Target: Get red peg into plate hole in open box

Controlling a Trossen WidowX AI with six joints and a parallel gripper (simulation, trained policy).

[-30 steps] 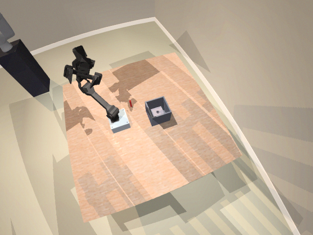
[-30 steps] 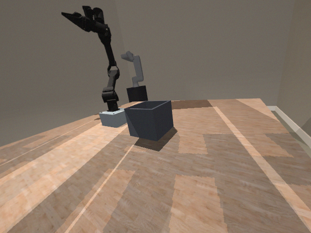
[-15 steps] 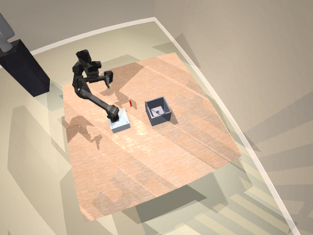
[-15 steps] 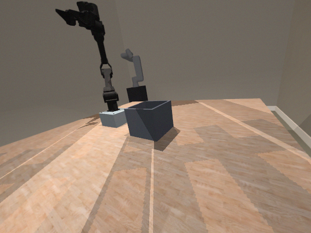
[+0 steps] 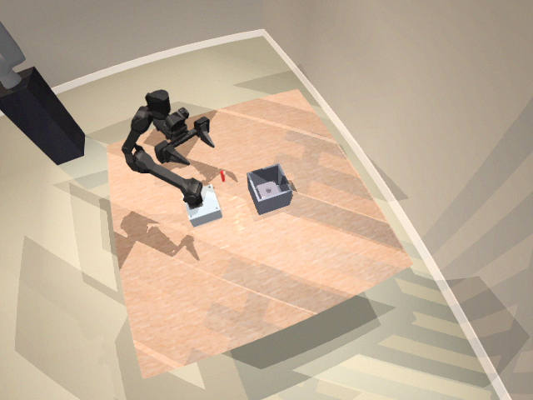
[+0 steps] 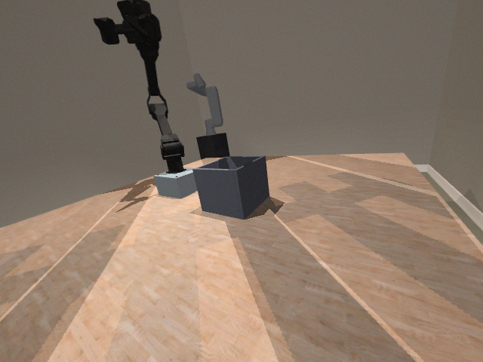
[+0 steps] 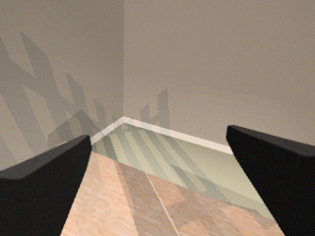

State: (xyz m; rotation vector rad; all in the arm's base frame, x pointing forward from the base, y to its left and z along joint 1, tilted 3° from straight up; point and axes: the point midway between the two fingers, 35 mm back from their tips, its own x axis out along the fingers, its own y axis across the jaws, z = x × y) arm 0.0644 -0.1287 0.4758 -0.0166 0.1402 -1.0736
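Now: the red peg 52 cm below my gripper tip, 26 cm to the left of it and 7 cm ahead of it. From my gripper tip the other things lie so: holed plate 51 cm below, 25 cm ahead, 10 cm to the left.
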